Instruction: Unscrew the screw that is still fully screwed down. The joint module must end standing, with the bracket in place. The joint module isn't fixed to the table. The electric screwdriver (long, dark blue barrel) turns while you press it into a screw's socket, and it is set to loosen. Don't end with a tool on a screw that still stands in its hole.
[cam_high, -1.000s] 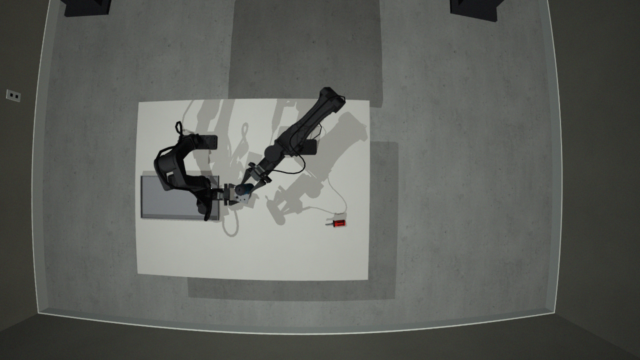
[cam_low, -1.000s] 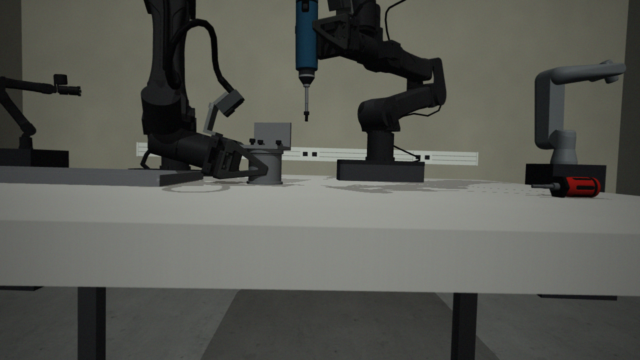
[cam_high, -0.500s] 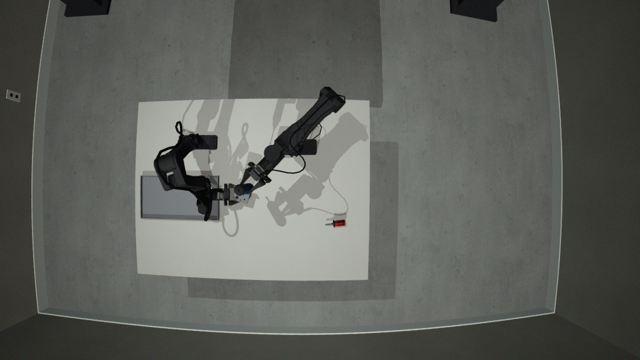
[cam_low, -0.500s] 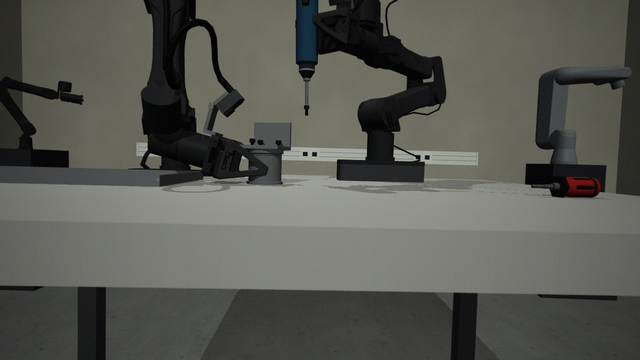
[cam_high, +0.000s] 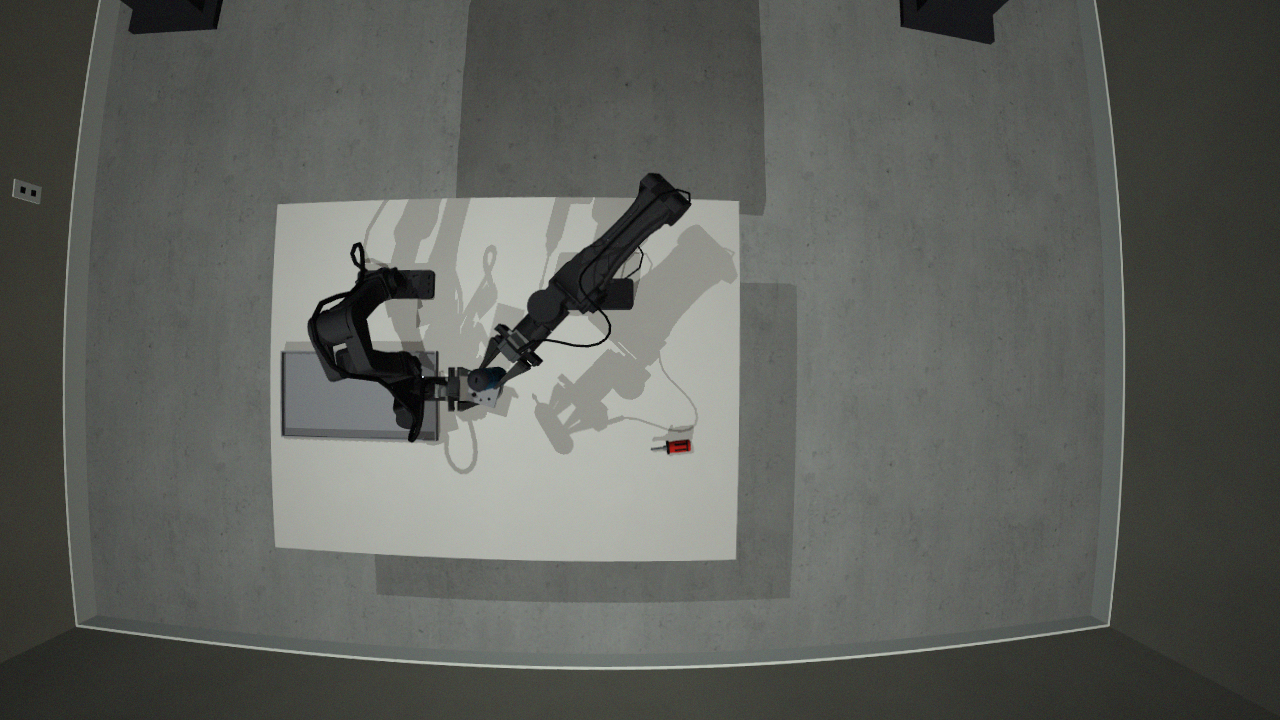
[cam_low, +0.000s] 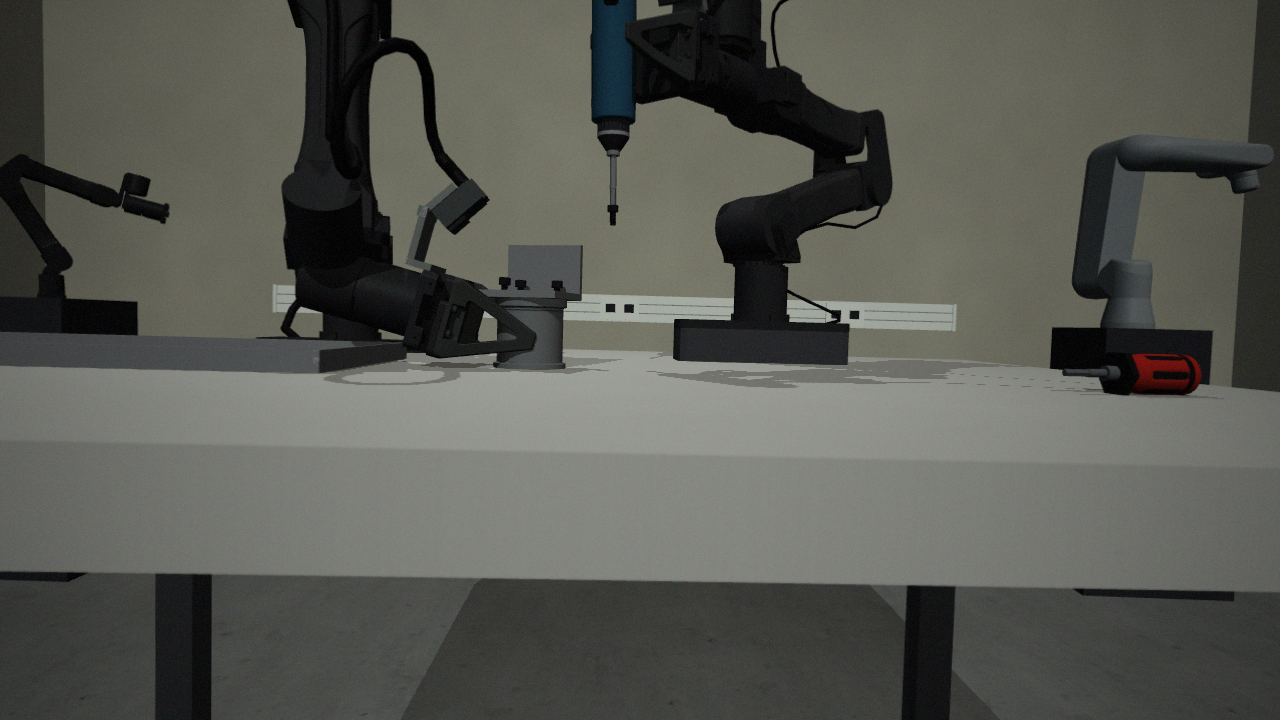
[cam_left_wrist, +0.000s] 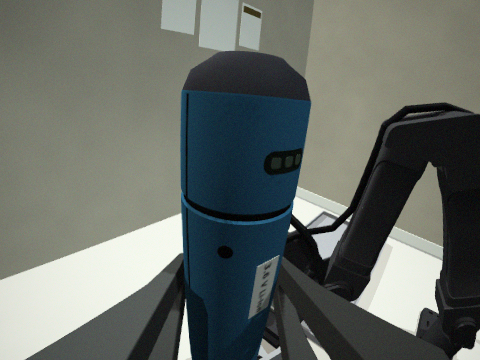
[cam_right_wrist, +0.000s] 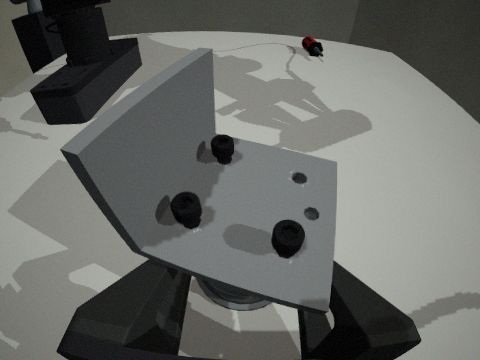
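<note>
My right hand is right at the joint module. Round my right hand: flat grey plate 4 cm ahead, 34 cm to the right, 2 cm below; then grey l-shaped bracket 5 cm above; then screwdriver bit 4 cm behind, 7 cm to the left, 14 cm above.
</note>
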